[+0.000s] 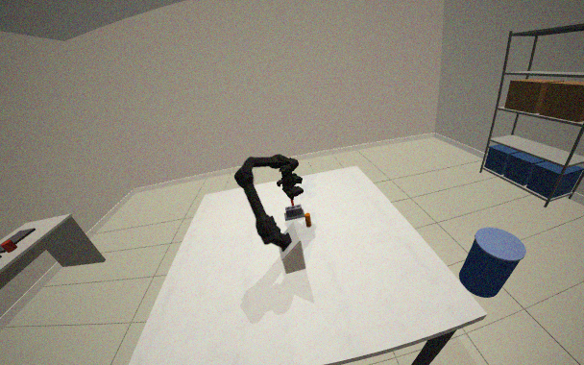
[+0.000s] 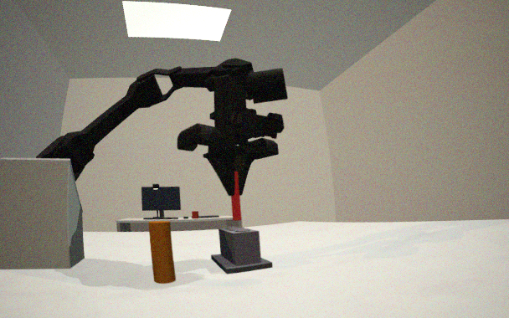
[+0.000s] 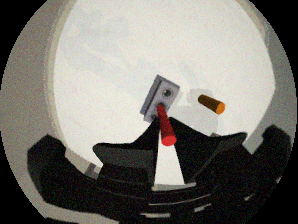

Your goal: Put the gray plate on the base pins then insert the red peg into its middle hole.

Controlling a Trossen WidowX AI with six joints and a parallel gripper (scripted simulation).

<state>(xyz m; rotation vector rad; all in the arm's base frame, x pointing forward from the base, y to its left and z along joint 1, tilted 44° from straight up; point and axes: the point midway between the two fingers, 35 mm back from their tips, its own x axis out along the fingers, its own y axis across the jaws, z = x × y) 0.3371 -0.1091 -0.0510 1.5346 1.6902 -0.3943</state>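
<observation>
The red peg lies right at my gripper tip. Round my gripper tip: gray plate: 7 cm below; orange cylinder: 13 cm behind, 5 cm to the right, 8 cm below.
</observation>
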